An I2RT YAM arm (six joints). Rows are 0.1 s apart.
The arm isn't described. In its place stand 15 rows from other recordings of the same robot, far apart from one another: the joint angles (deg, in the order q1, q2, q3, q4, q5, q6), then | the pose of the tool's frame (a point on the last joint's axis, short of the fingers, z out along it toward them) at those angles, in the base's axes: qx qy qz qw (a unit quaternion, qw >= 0); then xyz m.
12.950, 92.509, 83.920, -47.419, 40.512, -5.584 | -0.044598 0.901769 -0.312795 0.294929 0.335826 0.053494 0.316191
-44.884, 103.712, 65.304, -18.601, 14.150, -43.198 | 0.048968 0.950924 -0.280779 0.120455 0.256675 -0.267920 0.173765
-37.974, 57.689, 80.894, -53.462, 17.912, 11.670 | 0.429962 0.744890 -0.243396 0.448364 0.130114 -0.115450 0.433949
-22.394, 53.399, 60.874, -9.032, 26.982, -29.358 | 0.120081 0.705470 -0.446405 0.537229 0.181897 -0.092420 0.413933
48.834, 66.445, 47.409, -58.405, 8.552, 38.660 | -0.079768 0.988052 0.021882 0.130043 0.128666 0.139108 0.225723
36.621, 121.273, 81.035, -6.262, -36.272, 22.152 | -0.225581 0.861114 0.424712 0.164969 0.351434 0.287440 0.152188
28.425, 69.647, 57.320, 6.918, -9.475, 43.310 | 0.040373 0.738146 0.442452 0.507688 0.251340 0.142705 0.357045
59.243, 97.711, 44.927, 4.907, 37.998, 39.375 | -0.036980 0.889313 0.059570 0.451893 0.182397 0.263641 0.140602
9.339, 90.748, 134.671, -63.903, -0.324, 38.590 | 0.205240 0.792919 0.235143 0.523321 0.257797 0.042600 0.553199
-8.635, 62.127, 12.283, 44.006, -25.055, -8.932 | -0.147245 0.724149 0.059200 0.671136 0.206052 -0.016042 0.187508
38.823, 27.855, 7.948, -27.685, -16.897, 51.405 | 0.048231 0.922451 0.350143 0.155426 0.079412 0.077183 0.130056
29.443, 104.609, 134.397, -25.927, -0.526, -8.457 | -0.224931 0.644778 0.136121 0.717731 0.329676 0.186465 0.550131
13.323, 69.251, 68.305, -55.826, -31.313, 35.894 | 0.104900 0.919958 0.349760 0.142622 0.219200 0.070923 0.328983
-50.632, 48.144, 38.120, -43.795, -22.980, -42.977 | 0.000465 0.933569 -0.092230 0.346328 0.111332 -0.113780 0.240391
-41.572, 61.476, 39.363, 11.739, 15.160, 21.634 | 0.470945 0.604246 -0.209670 0.607565 0.180917 -0.172912 0.289304
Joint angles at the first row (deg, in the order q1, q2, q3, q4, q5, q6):
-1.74, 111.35, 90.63, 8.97, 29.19, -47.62
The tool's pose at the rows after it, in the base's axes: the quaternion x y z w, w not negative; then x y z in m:
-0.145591 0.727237 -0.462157 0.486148 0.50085 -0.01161 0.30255
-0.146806 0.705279 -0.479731 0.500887 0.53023 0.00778 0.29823
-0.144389 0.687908 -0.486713 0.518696 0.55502 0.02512 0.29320
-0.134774 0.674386 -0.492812 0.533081 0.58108 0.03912 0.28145
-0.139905 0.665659 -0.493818 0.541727 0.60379 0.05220 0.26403
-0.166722 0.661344 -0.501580 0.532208 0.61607 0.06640 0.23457
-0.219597 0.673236 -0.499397 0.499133 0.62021 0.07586 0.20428
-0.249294 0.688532 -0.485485 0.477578 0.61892 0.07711 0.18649
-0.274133 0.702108 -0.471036 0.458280 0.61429 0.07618 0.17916
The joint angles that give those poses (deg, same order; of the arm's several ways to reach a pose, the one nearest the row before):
0.89, 118.76, 98.17, 13.74, 32.93, -51.13
3.05, 126.15, 107.00, 16.49, 35.03, -54.00
4.75, 133.16, 116.14, 17.87, 36.07, -55.53
5.98, 141.88, 127.68, 18.11, 37.36, -56.42
6.98, 151.50, 141.14, 15.75, 37.34, -57.49
8.14, 158.43, 148.09, 15.36, 37.19, -60.49
8.88, 160.88, 148.17, 12.49, 35.83, -62.96
8.95, 160.13, 144.64, 10.46, 34.41, -62.52
8.86, 157.86, 140.24, 8.27, 32.97, -62.00

